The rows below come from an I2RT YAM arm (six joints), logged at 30 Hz.
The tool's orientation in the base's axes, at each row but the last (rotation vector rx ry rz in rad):
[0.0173, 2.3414, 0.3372]
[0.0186, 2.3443, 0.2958]
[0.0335, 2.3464, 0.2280]
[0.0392, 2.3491, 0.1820]
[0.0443, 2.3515, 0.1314]
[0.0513, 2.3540, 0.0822]
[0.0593, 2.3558, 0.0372]
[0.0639, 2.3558, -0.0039]
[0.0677, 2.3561, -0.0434]
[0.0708, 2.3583, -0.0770]
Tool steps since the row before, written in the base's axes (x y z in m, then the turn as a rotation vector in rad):
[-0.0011, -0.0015, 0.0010, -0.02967, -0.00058, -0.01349]
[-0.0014, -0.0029, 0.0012, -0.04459, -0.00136, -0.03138]
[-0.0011, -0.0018, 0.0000, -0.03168, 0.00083, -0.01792]
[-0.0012, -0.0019, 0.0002, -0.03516, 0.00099, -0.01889]
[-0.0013, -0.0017, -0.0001, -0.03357, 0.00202, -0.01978]
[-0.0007, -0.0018, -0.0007, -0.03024, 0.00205, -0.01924]
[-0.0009, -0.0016, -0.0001, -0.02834, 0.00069, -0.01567]
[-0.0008, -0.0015, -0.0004, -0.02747, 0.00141, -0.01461]
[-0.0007, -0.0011, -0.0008, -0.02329, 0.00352, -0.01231]
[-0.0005, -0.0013, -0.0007, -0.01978, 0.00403, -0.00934]
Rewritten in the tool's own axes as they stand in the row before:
[-0.0001, -0.0011, -0.0018, 0.03044, -0.00130, -0.01160]
[-0.0001, -0.0025, -0.0024, 0.05341, -0.00484, -0.00993]
[0.0006, -0.0017, -0.0011, 0.03505, -0.00091, -0.00980]
[0.0006, -0.0018, -0.0012, 0.03820, -0.00080, -0.01157]
[0.0009, -0.0017, -0.0010, 0.03778, 0.00011, -0.00973]
[0.0009, -0.0019, -0.0001, 0.03505, 0.00023, -0.00776]
[0.0006, -0.0016, -0.0006, 0.03112, -0.00091, -0.00895]
[0.0008, -0.0015, -0.0002, 0.02979, -0.00013, -0.00910]
[0.0010, -0.0011, 0.0001, 0.02528, 0.00221, -0.00789]
[0.0008, -0.0013, 0.0002, 0.02072, 0.00287, -0.00757]

